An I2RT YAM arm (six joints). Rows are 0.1 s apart.
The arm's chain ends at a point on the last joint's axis. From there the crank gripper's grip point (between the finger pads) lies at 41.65 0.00 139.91 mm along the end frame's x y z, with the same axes.
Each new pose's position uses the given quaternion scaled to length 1; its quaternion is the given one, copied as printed.
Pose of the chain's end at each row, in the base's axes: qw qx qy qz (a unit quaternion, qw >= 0); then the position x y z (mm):
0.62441 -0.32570 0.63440 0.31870 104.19 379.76 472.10
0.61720 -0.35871 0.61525 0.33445 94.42 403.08 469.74
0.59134 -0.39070 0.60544 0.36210 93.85 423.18 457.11
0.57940 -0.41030 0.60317 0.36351 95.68 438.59 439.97
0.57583 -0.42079 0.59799 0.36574 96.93 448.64 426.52
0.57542 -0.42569 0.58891 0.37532 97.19 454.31 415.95
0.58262 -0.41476 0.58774 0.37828 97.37 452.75 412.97
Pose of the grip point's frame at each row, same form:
0.62441 -0.32570 0.63440 0.31870 185.65 492.61 428.07
0.61720 -0.35871 0.61525 0.33445 167.91 521.42 426.10
0.59134 -0.39070 0.60544 0.36210 154.64 547.31 410.13
0.57940 -0.41030 0.60317 0.36351 152.07 563.39 389.44
0.57583 -0.42079 0.59799 0.36574 150.94 574.22 375.32
0.57542 -0.42569 0.58891 0.37532 148.33 581.81 366.57
0.58262 -0.41476 0.58774 0.37828 150.24 580.63 366.49

